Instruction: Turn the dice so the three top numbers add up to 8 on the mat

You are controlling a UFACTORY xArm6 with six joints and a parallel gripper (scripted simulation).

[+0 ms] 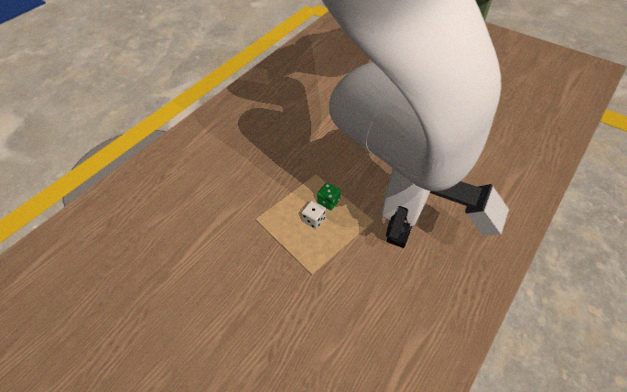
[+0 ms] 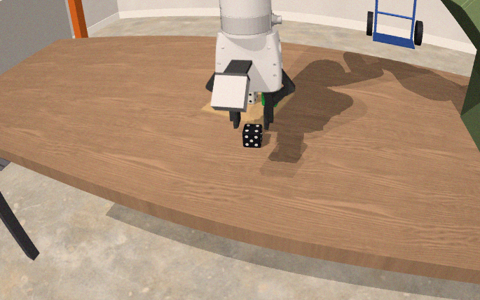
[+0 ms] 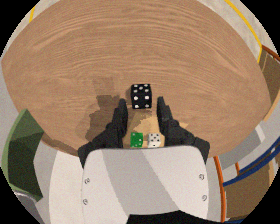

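The black die lies 40 mm below my hand. Also, from my hand: tan mat 70 mm ahead, 120 mm to the right, 50 mm below; then white die 70 mm ahead, 120 mm to the right, 40 mm below; then green die 30 mm ahead, 130 mm to the right, 40 mm below.
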